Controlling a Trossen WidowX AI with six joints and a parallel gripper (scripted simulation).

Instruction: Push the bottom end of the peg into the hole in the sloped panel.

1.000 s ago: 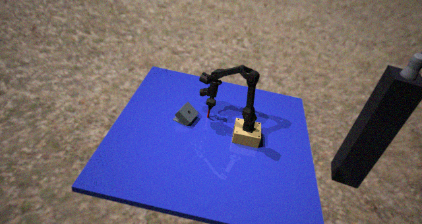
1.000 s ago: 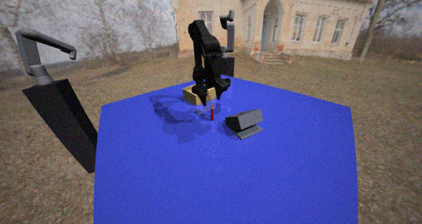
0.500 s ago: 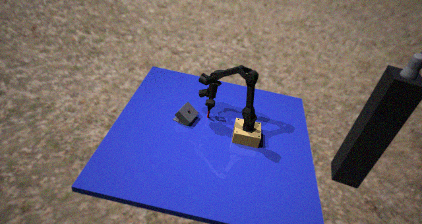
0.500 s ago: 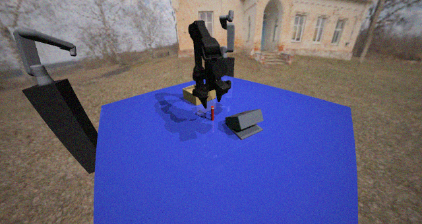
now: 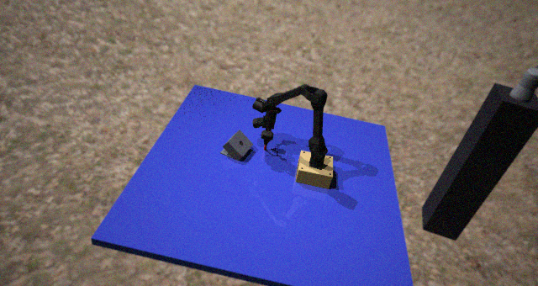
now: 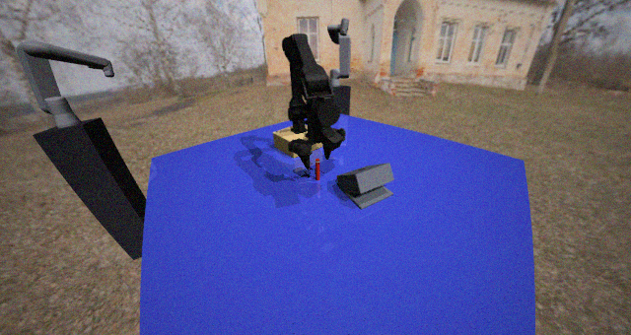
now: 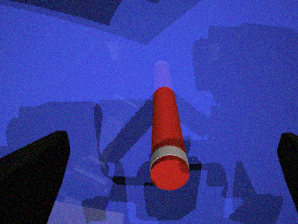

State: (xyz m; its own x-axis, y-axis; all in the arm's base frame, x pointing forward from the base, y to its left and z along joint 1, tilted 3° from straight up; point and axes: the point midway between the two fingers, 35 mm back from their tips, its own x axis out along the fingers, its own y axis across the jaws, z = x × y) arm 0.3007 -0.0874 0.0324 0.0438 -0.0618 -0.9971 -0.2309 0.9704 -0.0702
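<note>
Now: the red peg 1 cm behind my gripper tip and 1 cm below it. The rest, counted from my gripper tip: grey foot plate: 14 cm ahead, 9 cm to the left, 6 cm below; grey sloped panel: 12 cm ahead, 9 cm to the left, 2 cm below.
</note>
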